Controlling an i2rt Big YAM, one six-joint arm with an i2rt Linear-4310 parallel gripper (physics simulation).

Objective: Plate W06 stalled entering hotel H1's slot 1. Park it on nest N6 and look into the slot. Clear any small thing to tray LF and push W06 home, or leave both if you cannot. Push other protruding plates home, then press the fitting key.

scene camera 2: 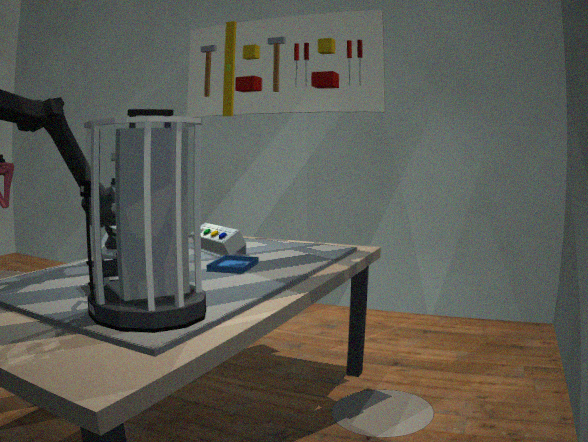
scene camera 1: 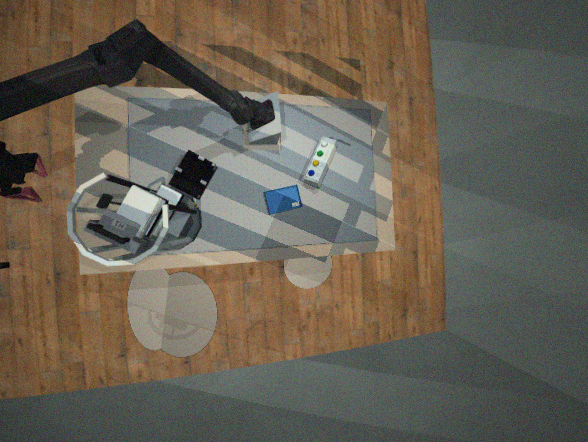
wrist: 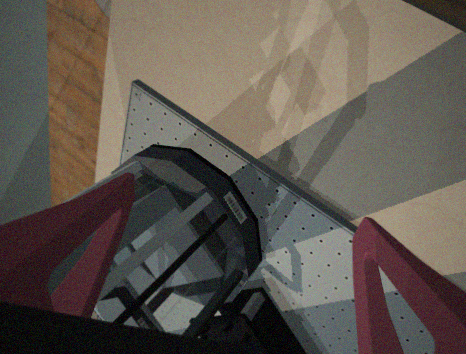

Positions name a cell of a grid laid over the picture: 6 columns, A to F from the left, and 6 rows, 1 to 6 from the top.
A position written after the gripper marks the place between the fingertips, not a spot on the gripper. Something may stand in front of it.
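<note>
The gripper (wrist: D4) is open and holds nothing, and a round plate rack (wrist: C5) is in view with it.
</note>
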